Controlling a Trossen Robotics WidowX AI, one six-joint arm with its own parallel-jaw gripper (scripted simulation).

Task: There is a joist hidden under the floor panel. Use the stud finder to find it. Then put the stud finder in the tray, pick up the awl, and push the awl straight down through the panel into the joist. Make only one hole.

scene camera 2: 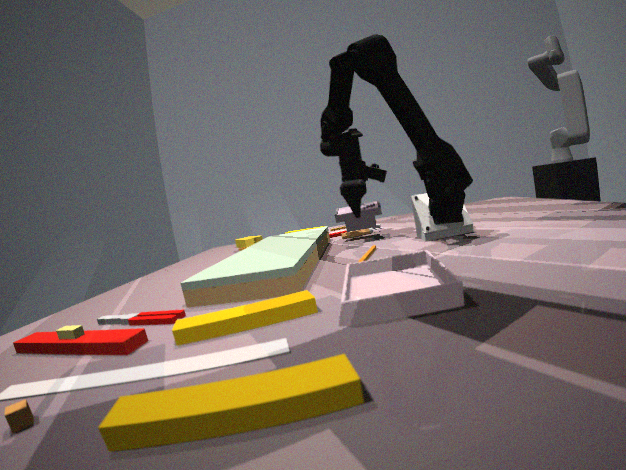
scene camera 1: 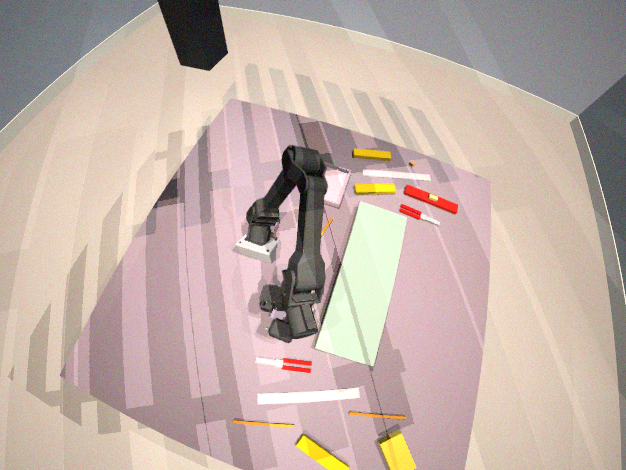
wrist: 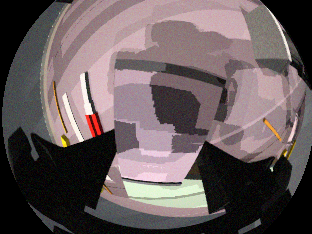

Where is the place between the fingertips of my gripper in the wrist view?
159,138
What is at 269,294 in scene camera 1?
My gripper.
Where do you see a stud finder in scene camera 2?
367,220
